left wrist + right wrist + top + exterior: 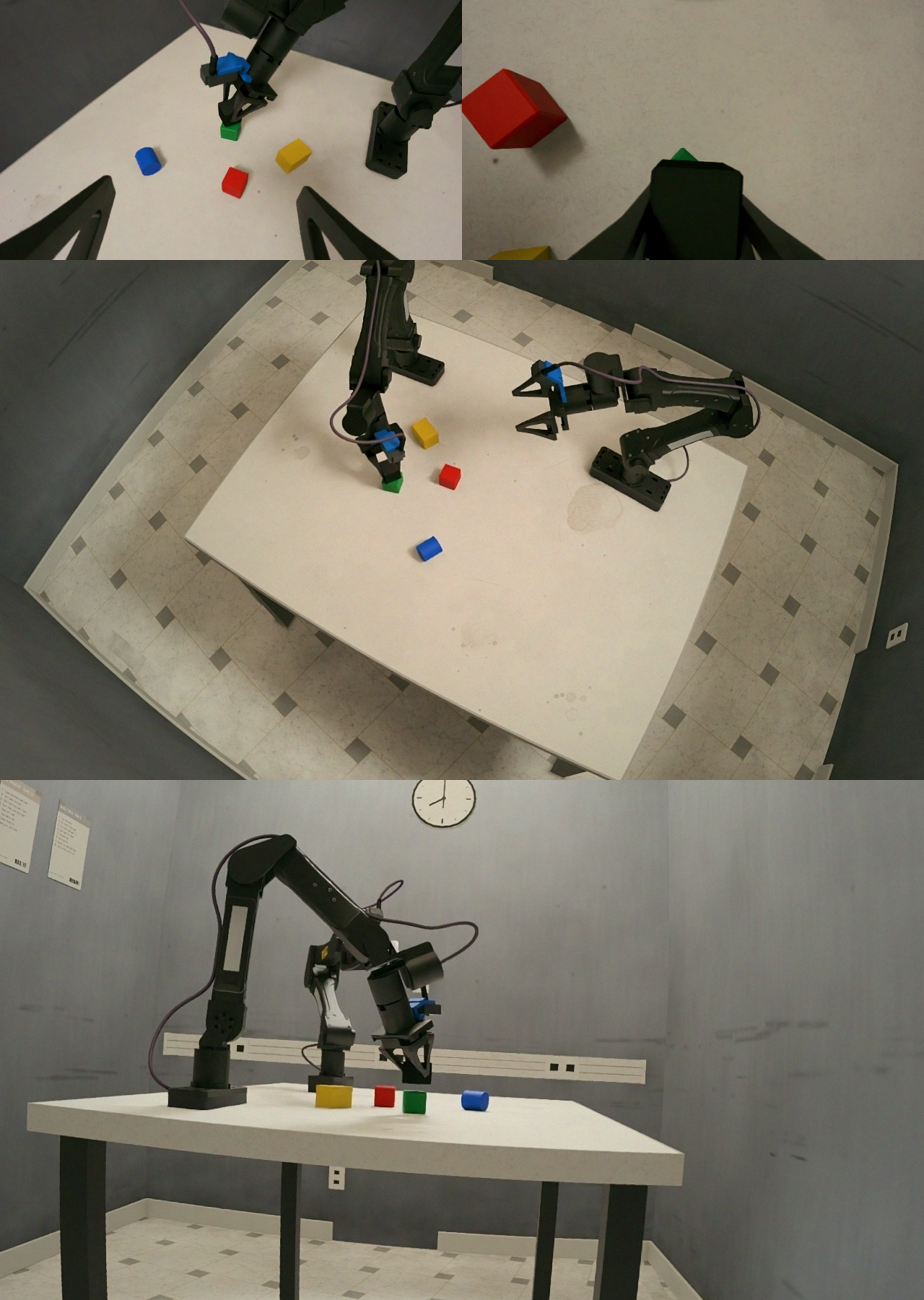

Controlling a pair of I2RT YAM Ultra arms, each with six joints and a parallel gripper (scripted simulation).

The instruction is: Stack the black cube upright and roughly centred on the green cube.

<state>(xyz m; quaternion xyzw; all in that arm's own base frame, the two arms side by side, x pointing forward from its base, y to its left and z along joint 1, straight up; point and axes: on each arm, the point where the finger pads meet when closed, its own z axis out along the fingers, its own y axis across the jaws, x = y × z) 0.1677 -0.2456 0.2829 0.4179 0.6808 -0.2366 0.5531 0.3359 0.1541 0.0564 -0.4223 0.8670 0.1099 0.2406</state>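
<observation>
My right hand is 60 mm above the green cube. Also, from my right hand: black cube (right at my right hand); then red cube (110 mm to the left, 80 mm behind, 60 mm below); then yellow cube (150 mm behind, 60 mm below, 10 mm to the right).
</observation>
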